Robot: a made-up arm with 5 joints. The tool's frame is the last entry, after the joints.
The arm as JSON. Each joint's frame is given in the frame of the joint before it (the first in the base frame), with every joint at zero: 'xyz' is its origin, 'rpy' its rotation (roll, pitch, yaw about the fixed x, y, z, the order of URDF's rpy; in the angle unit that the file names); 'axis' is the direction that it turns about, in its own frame. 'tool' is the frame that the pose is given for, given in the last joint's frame.
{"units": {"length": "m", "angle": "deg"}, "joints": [
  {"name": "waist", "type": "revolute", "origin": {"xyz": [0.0, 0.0, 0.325], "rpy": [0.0, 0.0, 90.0]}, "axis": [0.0, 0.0, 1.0]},
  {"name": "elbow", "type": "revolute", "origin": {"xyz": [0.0, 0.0, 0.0], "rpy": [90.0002, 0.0, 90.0]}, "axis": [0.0, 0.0, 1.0]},
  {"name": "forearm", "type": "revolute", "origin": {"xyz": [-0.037, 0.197, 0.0], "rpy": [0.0, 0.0, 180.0]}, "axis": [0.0, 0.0, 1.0]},
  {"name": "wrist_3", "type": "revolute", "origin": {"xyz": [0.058, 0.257, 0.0], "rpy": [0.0, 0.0, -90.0]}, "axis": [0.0, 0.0, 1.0]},
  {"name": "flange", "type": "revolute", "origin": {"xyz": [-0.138, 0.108, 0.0], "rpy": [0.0, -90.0, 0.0]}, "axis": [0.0, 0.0, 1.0]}
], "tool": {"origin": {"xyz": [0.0, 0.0, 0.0], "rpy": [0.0, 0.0, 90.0]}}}
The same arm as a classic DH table. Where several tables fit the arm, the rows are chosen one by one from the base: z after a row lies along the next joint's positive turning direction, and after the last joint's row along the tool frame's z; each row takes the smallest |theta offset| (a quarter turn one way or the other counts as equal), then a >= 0, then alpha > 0; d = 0 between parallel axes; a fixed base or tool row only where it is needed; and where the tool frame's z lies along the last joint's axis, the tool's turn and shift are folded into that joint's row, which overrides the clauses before.
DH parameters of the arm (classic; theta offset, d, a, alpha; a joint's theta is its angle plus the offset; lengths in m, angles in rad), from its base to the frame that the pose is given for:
waist: 0.0000 0.3250 0.0000 -1.5708
elbow: -1.3851 0.0000 0.2004 0.0000
forearm: -0.4076 0.0000 -0.2635 0.0000
wrist_3: -1.3488 0.0000 -0.1080 1.5708
flange: 3.1416 0.1380 0.0000 0.0000

